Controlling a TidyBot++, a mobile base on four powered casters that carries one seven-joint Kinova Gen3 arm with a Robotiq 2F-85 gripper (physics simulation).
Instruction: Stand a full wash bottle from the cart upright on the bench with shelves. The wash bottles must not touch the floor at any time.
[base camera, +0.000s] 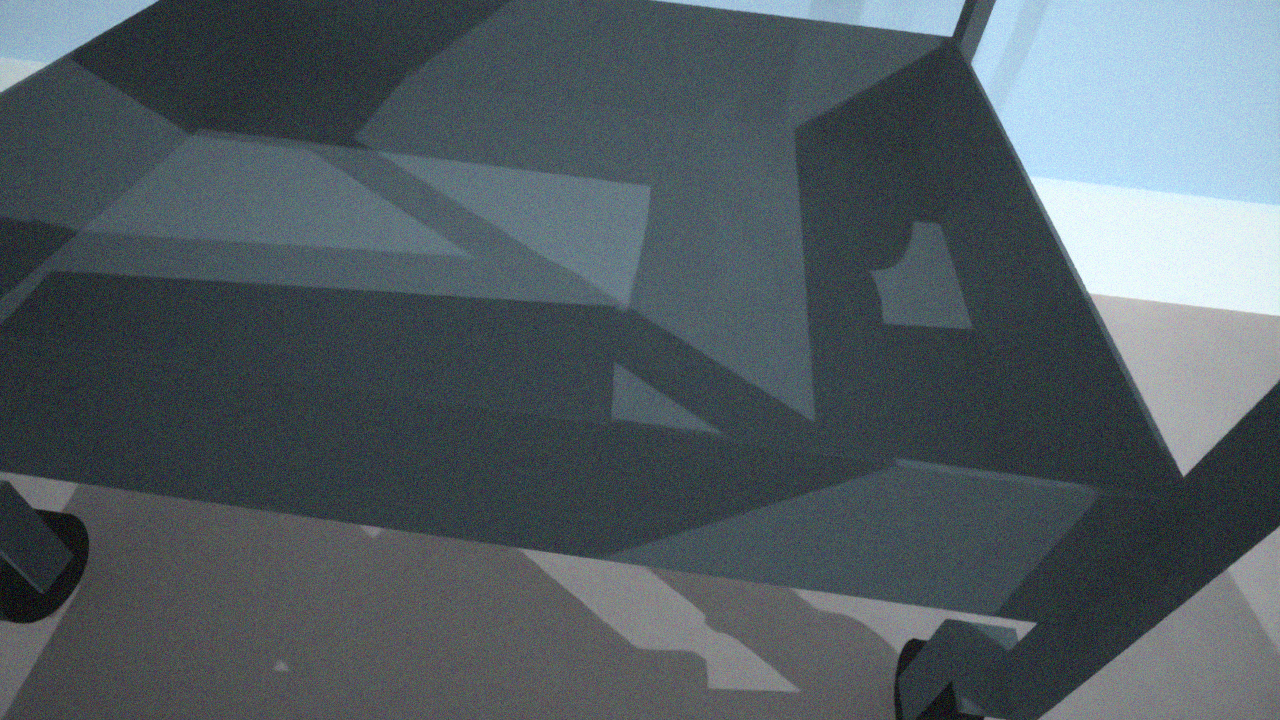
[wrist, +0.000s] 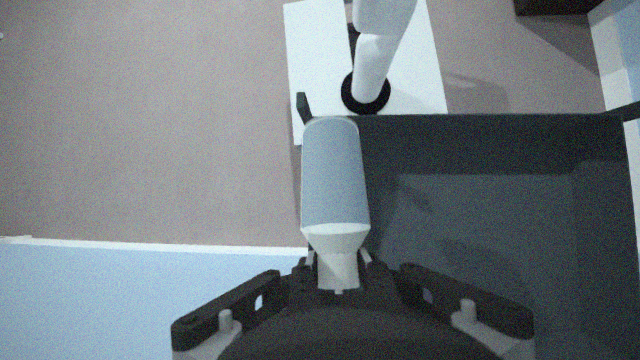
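Pixels of known places: gripper, fingertip midpoint: (wrist: 337, 260); arm's base, link origin: (wrist: 365, 89).
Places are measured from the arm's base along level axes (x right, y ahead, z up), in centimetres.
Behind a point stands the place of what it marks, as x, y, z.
In the wrist view a wash bottle (wrist: 334, 175) {12.5, 31.6, 45.0} with a blue-grey body and a pale shoulder and neck is held by its neck. My gripper (wrist: 337, 260) {13.0, 38.7, 43.3} is shut on it, one fingertip on each side of the neck. The bottle's body points away from the gripper, over the edge of the dark cart (wrist: 480, 142) {-12.6, 26.6, 26.6} (base camera: 358, 358) {-10.9, 31.6, -26.4}. Whether its base touches anything cannot be told. The bench with shelves cannot be made out in either view.
The white mobile base (wrist: 317, 60) {14.5, -13.9, -1.4} with the white arm (wrist: 372, 65) {1.4, 4.4, 18.2} stands against the cart's edge in the wrist view. A cart post (wrist: 302, 106) {15.4, 22.2, 38.3} rises beside the bottle's base. Cart casters (base camera: 40, 564) {-25.7, 27.0, -36.2} (base camera: 939, 671) {13.5, 22.5, -33.1} stand on the brown floor (base camera: 402, 644) {-9.6, 25.6, -39.7}. A dark object (wrist: 555, 6) {-110.5, -52.9, -34.3} is at the top right.
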